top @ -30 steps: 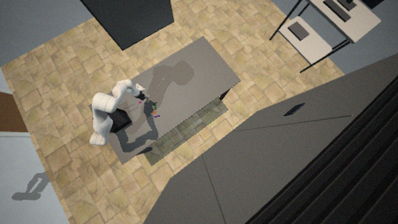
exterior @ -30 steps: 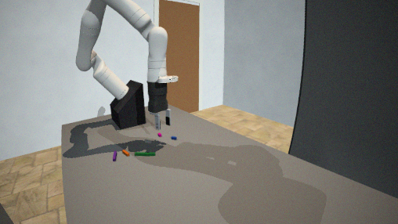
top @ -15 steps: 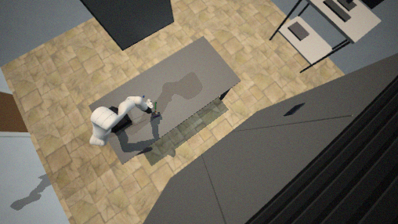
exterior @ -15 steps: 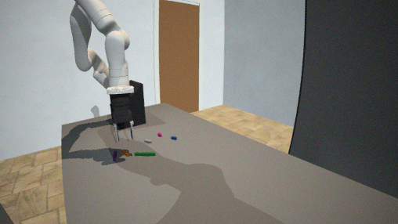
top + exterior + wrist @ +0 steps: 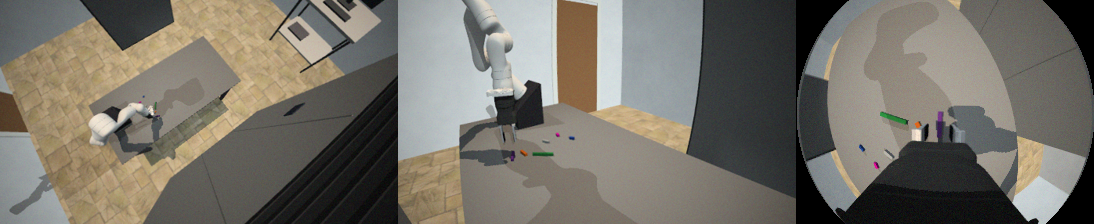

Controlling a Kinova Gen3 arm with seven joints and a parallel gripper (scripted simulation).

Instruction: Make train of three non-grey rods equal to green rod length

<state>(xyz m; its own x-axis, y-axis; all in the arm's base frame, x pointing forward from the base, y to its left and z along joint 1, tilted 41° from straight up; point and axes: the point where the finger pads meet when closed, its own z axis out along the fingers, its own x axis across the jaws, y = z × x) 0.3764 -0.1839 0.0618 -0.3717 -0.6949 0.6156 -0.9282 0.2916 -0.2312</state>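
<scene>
Right now my hand is 8 cm above the purple rod. Also, from my hand: orange rod 5 cm to the left, 8 cm below; then green rod 6 cm ahead, 11 cm to the left, 8 cm below; then grey rod 3 cm behind, 16 cm to the left, 8 cm below.
</scene>
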